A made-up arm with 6 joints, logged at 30 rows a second.
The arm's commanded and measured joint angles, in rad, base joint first. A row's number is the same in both.
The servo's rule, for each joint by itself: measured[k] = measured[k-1] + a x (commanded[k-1-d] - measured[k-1]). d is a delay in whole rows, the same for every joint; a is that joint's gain. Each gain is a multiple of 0.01, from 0.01 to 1. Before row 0 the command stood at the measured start. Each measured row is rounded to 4 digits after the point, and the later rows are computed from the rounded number. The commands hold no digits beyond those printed.
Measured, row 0: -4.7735, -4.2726, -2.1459, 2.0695, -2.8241, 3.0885
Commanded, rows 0 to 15: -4.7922, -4.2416, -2.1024, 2.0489, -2.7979, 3.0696; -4.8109, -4.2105, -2.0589, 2.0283, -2.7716, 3.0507; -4.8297, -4.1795, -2.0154, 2.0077, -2.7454, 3.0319; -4.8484, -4.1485, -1.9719, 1.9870, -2.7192, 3.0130; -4.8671, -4.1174, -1.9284, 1.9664, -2.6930, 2.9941; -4.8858, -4.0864, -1.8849, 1.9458, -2.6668, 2.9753; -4.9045, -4.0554, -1.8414, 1.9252, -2.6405, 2.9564; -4.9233, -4.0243, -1.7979, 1.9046, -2.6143, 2.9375; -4.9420, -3.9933, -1.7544, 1.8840, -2.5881, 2.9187; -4.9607, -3.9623, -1.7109, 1.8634, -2.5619, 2.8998; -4.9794, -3.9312, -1.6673, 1.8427, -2.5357, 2.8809; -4.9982, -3.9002, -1.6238, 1.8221, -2.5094, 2.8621; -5.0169, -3.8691, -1.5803, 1.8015, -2.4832, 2.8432; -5.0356, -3.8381, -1.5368, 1.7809, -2.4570, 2.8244; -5.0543, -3.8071, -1.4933, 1.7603, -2.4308, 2.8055; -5.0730, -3.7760, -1.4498, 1.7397, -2.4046, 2.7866
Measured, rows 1 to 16: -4.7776, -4.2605, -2.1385, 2.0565, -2.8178, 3.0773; -4.7849, -4.2410, -2.1250, 2.0387, -2.8067, 3.0616; -4.7948, -4.2170, -2.1064, 2.0192, -2.7920, 3.0441; -4.8066, -4.1903, -2.0835, 1.9989, -2.7745, 3.0258; -4.8199, -4.1619, -2.0571, 1.9784, -2.7549, 3.0071; -4.8344, -4.1325, -2.0278, 1.9579, -2.7338, 2.9883; -4.8498, -4.1024, -1.9961, 1.9373, -2.7114, 2.9695; -4.8660, -4.0719, -1.9624, 1.9167, -2.6881, 2.9506; -4.8827, -4.0412, -1.9270, 1.8961, -2.6641, 2.9318; -4.8999, -4.0104, -1.8903, 1.8755, -2.6396, 2.9129; -4.9174, -3.9795, -1.8524, 1.8548, -2.6147, 2.8940; -4.9352, -3.9486, -1.8135, 1.8342, -2.5894, 2.8752; -4.9532, -3.9176, -1.7739, 1.8136, -2.5639, 2.8563; -4.9713, -3.8866, -1.7336, 1.7930, -2.5382, 2.8375; -4.9896, -3.8556, -1.6927, 1.7724, -2.5124, 2.8186; -5.0079, -3.8246, -1.6514, 1.7518, -2.4865, 2.7997
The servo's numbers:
d 0
a 0.22 0.39 0.17 0.63 0.24 0.59

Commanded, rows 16 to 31: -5.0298, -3.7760, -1.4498, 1.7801, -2.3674, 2.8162; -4.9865, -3.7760, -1.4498, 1.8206, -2.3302, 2.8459; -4.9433, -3.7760, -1.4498, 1.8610, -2.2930, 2.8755; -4.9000, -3.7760, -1.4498, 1.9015, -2.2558, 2.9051; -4.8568, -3.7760, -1.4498, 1.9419, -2.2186, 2.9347; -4.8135, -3.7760, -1.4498, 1.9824, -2.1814, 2.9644; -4.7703, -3.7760, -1.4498, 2.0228, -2.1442, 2.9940; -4.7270, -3.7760, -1.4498, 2.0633, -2.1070, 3.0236; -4.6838, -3.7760, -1.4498, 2.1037, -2.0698, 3.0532; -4.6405, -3.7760, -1.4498, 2.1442, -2.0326, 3.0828; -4.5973, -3.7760, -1.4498, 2.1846, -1.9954, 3.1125; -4.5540, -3.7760, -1.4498, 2.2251, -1.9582, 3.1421; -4.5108, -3.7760, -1.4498, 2.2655, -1.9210, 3.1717; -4.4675, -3.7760, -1.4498, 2.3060, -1.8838, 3.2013; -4.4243, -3.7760, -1.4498, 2.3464, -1.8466, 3.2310; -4.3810, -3.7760, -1.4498, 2.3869, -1.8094, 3.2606
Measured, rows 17 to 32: -5.0127, -3.8056, -1.6171, 1.7696, -2.4579, 2.8094; -5.0069, -3.7941, -1.5887, 1.8017, -2.4273, 2.8309; -4.9929, -3.7870, -1.5651, 1.8391, -2.3951, 2.8572; -4.9725, -3.7827, -1.5455, 1.8784, -2.3617, 2.8855; -4.9470, -3.7801, -1.5292, 1.9184, -2.3274, 2.9145; -4.9176, -3.7785, -1.5157, 1.9587, -2.2924, 2.9439; -4.8852, -3.7775, -1.5045, 1.9991, -2.2568, 2.9735; -4.8504, -3.7769, -1.4952, 2.0395, -2.2208, 3.0031; -4.8137, -3.7765, -1.4875, 2.0799, -2.1846, 3.0327; -4.7756, -3.7763, -1.4811, 2.1204, -2.1481, 3.0623; -4.7364, -3.7762, -1.4758, 2.1608, -2.1115, 3.0919; -4.6963, -3.7761, -1.4714, 2.2013, -2.0747, 3.1215; -4.6555, -3.7761, -1.4677, 2.2417, -2.0378, 3.1511; -4.6141, -3.7761, -1.4647, 2.2822, -2.0008, 3.1807; -4.5723, -3.7761, -1.4622, 2.3226, -1.9638, 3.2104; -4.5302, -3.7761, -1.4601, 2.3631, -1.9267, 3.2400
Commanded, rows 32 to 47: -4.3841, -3.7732, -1.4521, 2.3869, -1.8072, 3.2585; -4.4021, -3.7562, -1.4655, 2.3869, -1.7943, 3.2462; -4.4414, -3.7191, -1.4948, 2.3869, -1.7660, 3.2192; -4.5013, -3.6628, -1.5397, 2.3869, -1.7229, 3.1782; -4.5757, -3.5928, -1.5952, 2.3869, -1.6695, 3.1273; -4.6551, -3.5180, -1.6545, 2.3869, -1.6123, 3.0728; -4.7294, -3.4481, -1.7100, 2.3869, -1.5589, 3.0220; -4.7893, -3.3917, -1.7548, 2.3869, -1.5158, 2.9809; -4.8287, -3.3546, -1.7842, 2.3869, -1.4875, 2.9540; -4.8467, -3.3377, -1.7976, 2.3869, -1.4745, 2.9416; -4.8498, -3.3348, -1.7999, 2.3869, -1.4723, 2.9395; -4.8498, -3.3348, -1.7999, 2.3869, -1.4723, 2.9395; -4.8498, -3.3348, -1.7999, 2.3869, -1.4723, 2.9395; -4.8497, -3.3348, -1.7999, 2.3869, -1.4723, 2.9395; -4.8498, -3.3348, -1.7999, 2.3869, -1.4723, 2.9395; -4.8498, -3.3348, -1.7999, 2.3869, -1.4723, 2.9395
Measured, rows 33 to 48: -4.4981, -3.7750, -1.4587, 2.3781, -1.8980, 3.2509; -4.4770, -3.7677, -1.4599, 2.3836, -1.8731, 3.2481; -4.4692, -3.7487, -1.4658, 2.3857, -1.8474, 3.2310; -4.4763, -3.7152, -1.4784, 2.3865, -1.8175, 3.1998; -4.4982, -3.6675, -1.4983, 2.3868, -1.7820, 3.1570; -4.5327, -3.6092, -1.5249, 2.3869, -1.7413, 3.1073; -4.5760, -3.5464, -1.5564, 2.3869, -1.6975, 3.0570; -4.6229, -3.4861, -1.5901, 2.3869, -1.6539, 3.0121; -4.6682, -3.4348, -1.6231, 2.3869, -1.6140, 2.9778; -4.7075, -3.3969, -1.6528, 2.3869, -1.5805, 2.9564; -4.7388, -3.3727, -1.6778, 2.3869, -1.5545, 2.9464; -4.7632, -3.3579, -1.6986, 2.3869, -1.5348, 2.9423; -4.7823, -3.3489, -1.7158, 2.3869, -1.5198, 2.9406; -4.7971, -3.3434, -1.7301, 2.3869, -1.5084, 2.9400; -4.8087, -3.3400, -1.7420, 2.3869, -1.4997, 2.9397; -4.8177, -3.3380, -1.7518, 2.3869, -1.4931, 2.9396
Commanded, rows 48 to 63: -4.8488, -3.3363, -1.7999, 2.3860, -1.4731, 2.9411; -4.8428, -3.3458, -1.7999, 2.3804, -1.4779, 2.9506; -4.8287, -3.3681, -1.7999, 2.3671, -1.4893, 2.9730; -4.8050, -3.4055, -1.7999, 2.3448, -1.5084, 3.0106; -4.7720, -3.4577, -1.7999, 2.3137, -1.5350, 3.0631; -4.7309, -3.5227, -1.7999, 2.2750, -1.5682, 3.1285; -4.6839, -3.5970, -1.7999, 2.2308, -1.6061, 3.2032; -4.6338, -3.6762, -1.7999, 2.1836, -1.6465, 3.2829; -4.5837, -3.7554, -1.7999, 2.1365, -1.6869, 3.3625; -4.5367, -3.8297, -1.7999, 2.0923, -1.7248, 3.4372; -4.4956, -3.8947, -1.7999, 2.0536, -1.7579, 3.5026; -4.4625, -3.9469, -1.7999, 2.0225, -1.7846, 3.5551; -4.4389, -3.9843, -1.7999, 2.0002, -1.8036, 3.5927; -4.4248, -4.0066, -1.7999, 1.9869, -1.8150, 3.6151; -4.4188, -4.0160, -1.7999, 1.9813, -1.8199, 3.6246; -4.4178, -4.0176, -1.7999, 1.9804, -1.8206, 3.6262
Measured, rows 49 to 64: -4.8245, -3.3373, -1.7600, 2.3863, -1.4883, 2.9405; -4.8285, -3.3406, -1.7668, 2.3826, -1.4858, 2.9465; -4.8285, -3.3513, -1.7724, 2.3728, -1.4866, 2.9621; -4.8233, -3.3724, -1.7771, 2.3552, -1.4918, 2.9907; -4.8120, -3.4057, -1.7810, 2.3291, -1.5022, 3.0334; -4.7942, -3.4513, -1.7842, 2.2950, -1.5180, 3.0895; -4.7699, -3.5081, -1.7869, 2.2546, -1.5391, 3.1566; -4.7400, -3.5737, -1.7891, 2.2099, -1.5649, 3.2311; -4.7056, -3.6446, -1.7909, 2.1637, -1.5942, 3.3086; -4.6684, -3.7168, -1.7924, 2.1187, -1.6255, 3.3845; -4.6304, -3.7862, -1.7937, 2.0777, -1.6573, 3.4542; -4.5935, -3.8489, -1.7948, 2.0429, -1.6879, 3.5137; -4.5595, -3.9017, -1.7957, 2.0160, -1.7157, 3.5603; -4.5299, -3.9426, -1.7964, 1.9977, -1.7395, 3.5926; -4.5055, -3.9712, -1.7970, 1.9874, -1.7588, 3.6115; -4.4862, -3.9893, -1.7975, 1.9830, -1.7736, 3.6202
